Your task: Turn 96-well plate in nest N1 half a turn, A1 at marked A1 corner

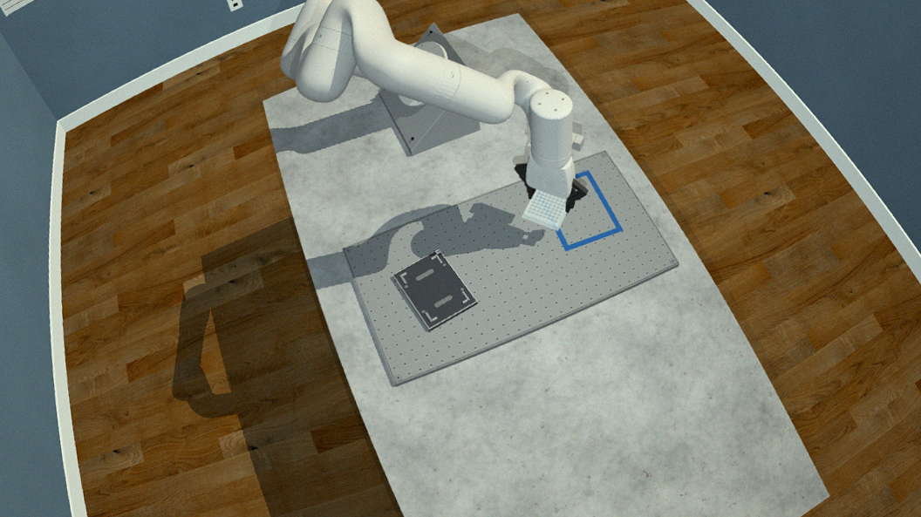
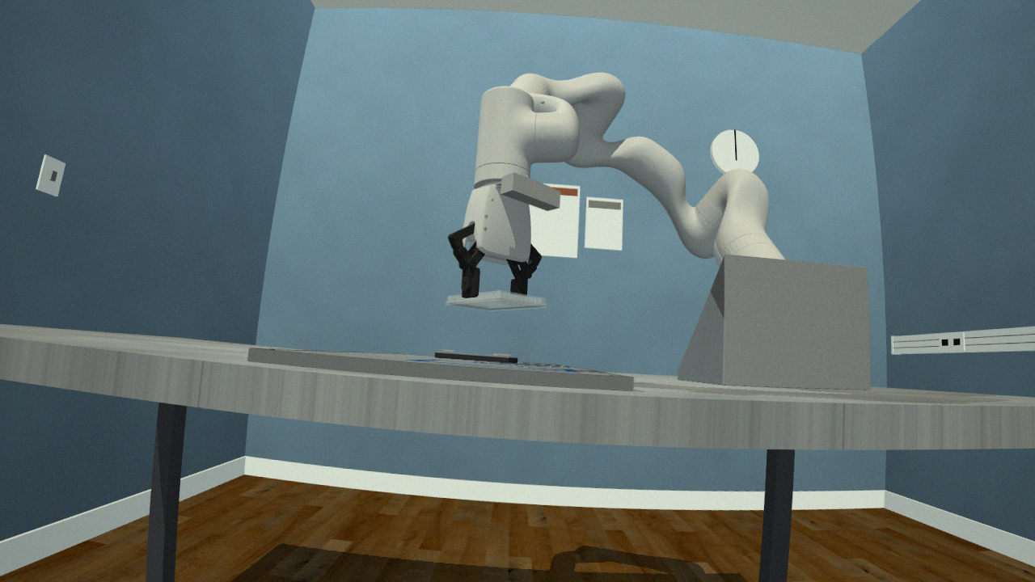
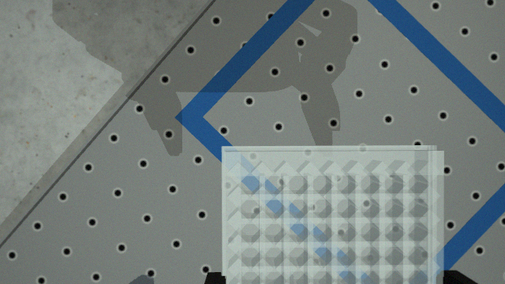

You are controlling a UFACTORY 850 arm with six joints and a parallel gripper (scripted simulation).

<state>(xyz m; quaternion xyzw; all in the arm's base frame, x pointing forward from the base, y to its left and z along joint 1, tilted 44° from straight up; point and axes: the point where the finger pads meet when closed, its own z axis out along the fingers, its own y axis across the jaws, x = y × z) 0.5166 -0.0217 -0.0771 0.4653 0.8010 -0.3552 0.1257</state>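
Now: hand 31 cm to the left of the dark plate nest and 10 cm above it. Round my hand: 96-well plate (1 cm below).
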